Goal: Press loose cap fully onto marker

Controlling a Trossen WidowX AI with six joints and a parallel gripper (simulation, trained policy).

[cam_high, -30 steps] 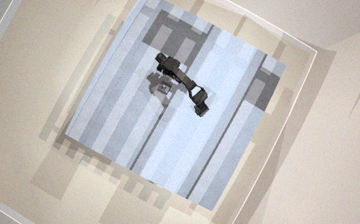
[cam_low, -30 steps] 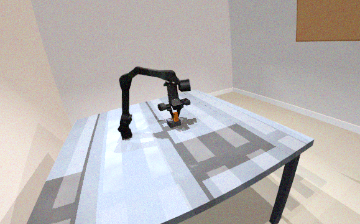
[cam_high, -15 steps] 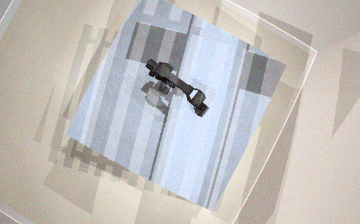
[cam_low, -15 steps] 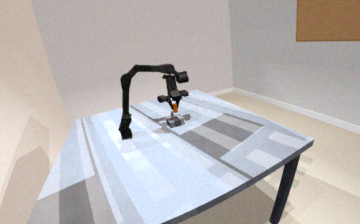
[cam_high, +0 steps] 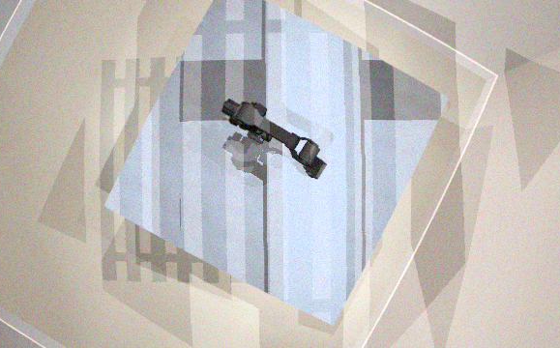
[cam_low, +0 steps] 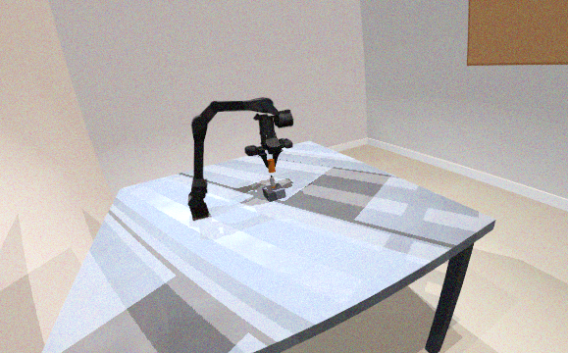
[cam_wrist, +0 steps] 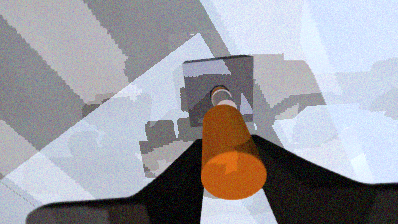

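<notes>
Right now the holder block is 11 cm below my gripper tip, 1 cm to the right of it and 1 cm behind it. From my gripper tip the other things lie so: orange cap 1 cm above.
</notes>
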